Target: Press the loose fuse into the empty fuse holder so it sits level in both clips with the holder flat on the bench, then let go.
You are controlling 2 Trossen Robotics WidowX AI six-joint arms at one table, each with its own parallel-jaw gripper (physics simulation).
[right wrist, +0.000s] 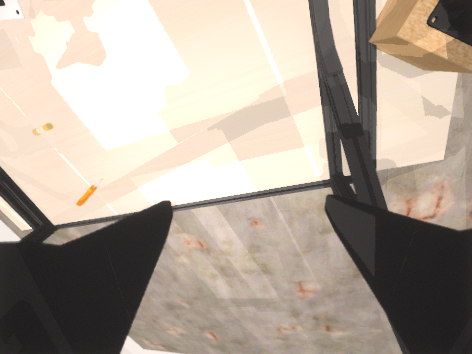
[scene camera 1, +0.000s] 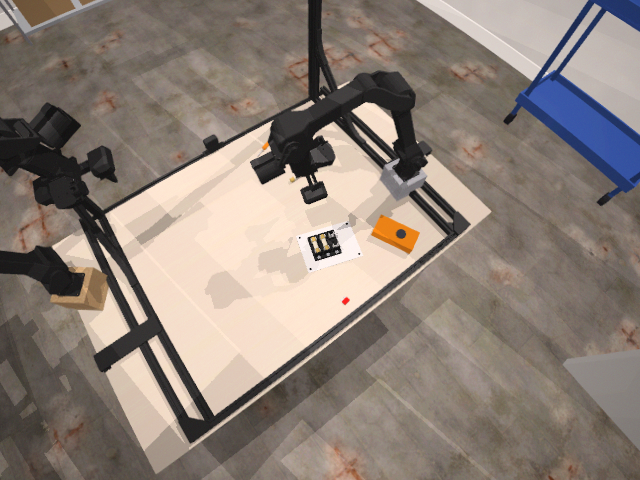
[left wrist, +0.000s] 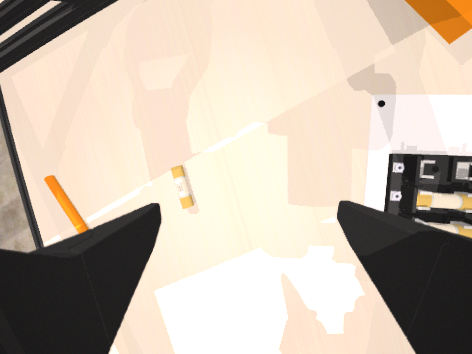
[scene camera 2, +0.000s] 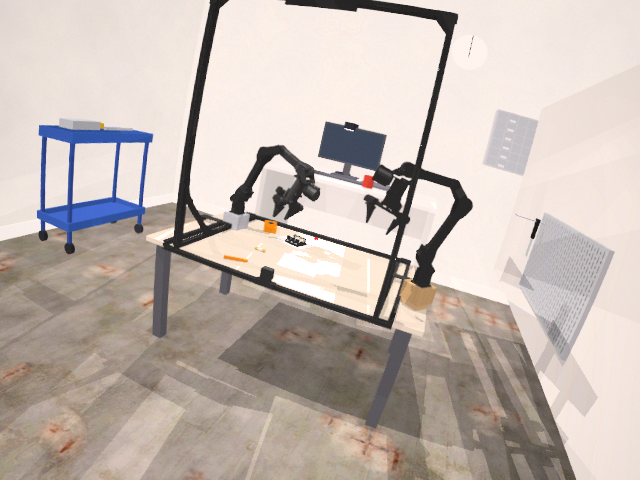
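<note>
My left gripper [scene camera 1: 309,176] is open and holds nothing; the left wrist view also shows my left gripper [left wrist: 250,210]. My right gripper [scene camera 1: 100,188] is open and holds nothing. My right gripper [right wrist: 249,204] is visible in the right wrist view as well, and scene camera 2 also shows my right gripper [scene camera 2: 376,228]. On the table rests an orange box [scene camera 1: 396,234]; the orange box is out of frame in the right wrist view.
</note>
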